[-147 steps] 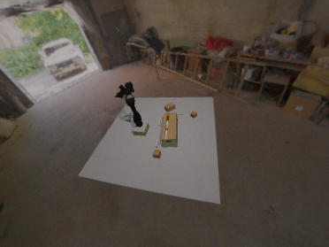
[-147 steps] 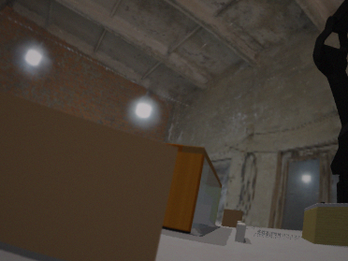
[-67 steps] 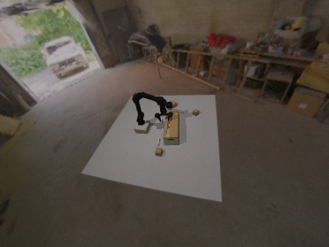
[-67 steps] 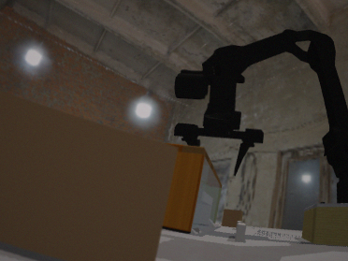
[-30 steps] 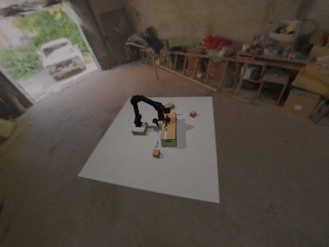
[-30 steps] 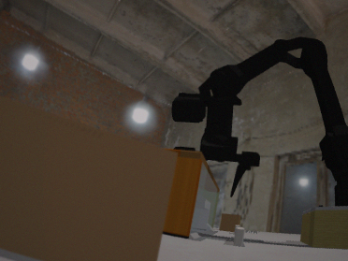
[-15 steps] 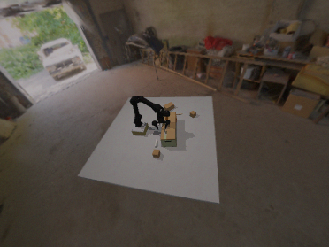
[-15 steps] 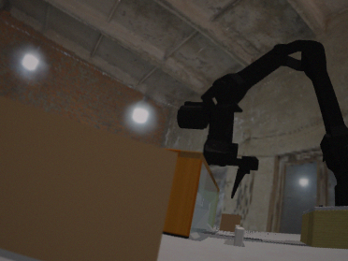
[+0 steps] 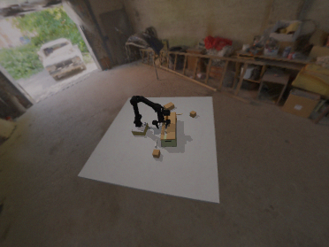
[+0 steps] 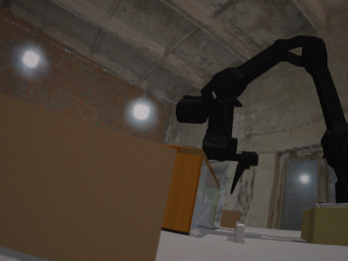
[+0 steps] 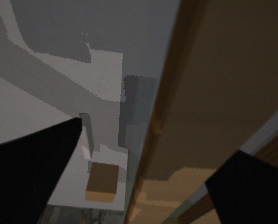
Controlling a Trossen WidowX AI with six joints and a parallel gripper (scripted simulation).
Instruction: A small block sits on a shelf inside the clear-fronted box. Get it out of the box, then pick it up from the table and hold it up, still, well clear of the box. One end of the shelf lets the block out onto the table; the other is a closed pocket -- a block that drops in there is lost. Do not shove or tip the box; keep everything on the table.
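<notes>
Right now my gripper tip is 3 cm short of the clear-fronted box, 3 cm to the right of it and 3 cm above it. Round my gripper tip: tan block (6 cm ahead, 2 cm to the right); then big brown block (3 cm behind, 44 cm to the left, 6 cm below); then brown cube (26 cm to the right, 6 cm below).
</notes>
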